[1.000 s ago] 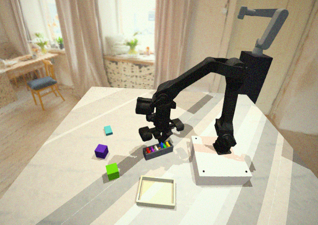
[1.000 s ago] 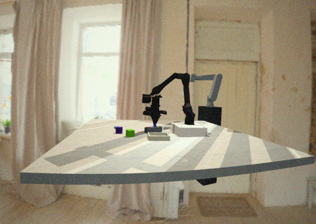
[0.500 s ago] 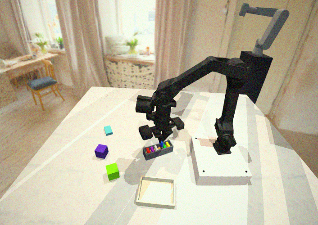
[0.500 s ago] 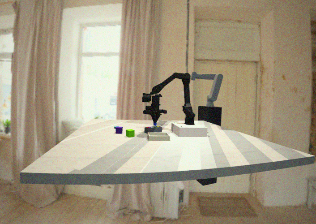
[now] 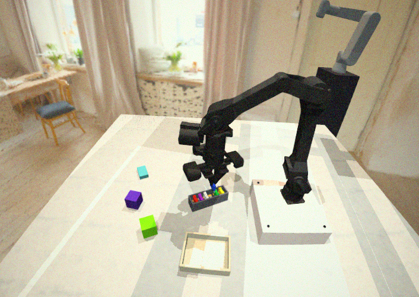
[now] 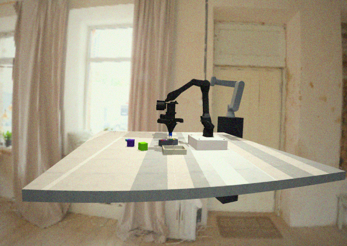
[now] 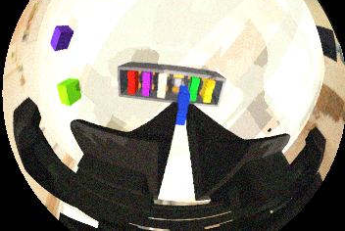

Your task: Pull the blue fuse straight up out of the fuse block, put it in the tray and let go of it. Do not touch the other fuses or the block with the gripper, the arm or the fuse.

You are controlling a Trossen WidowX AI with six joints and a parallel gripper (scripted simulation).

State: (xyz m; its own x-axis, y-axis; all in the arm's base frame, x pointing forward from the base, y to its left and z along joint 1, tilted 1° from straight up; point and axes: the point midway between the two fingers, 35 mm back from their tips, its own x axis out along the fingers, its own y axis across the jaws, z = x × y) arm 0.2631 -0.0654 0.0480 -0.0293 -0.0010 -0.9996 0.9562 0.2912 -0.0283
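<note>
Now: gripper tip 19 cm to the right of the cream tray, 8 cm above it and 4 cm short of it. Round my gripper tip: blue fuse: 1 cm below.
</note>
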